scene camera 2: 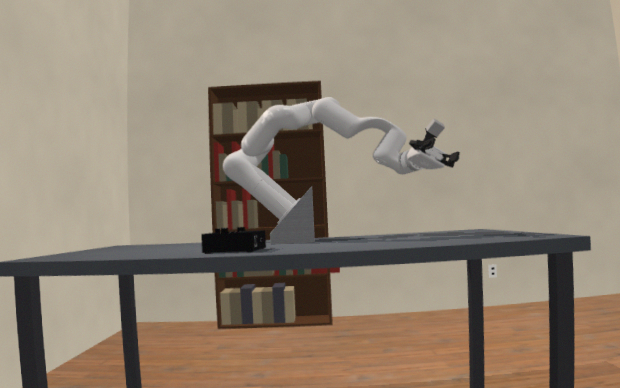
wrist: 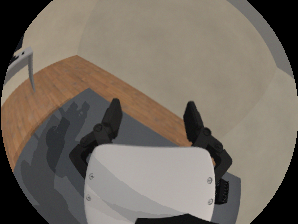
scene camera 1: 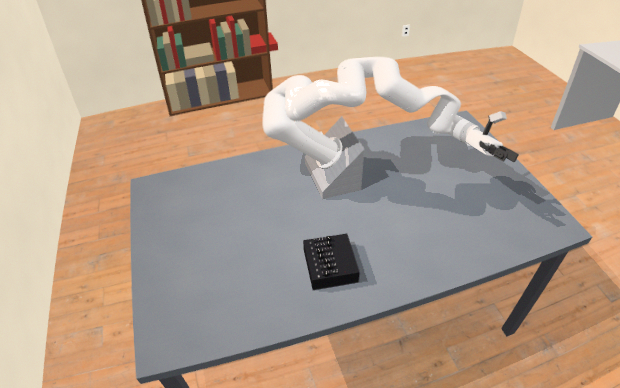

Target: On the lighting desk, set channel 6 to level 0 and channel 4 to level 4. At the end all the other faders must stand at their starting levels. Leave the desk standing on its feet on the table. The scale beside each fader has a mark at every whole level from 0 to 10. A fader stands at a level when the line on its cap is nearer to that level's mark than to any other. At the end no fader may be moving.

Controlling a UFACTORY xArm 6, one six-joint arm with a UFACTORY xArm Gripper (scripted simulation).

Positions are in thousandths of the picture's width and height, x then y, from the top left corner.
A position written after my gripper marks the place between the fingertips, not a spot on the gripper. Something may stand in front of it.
I see my gripper (scene camera 2: 719,385).
My gripper shows as well in the wrist view (wrist: 515,480) and in scene camera 1 (scene camera 1: 825,409).
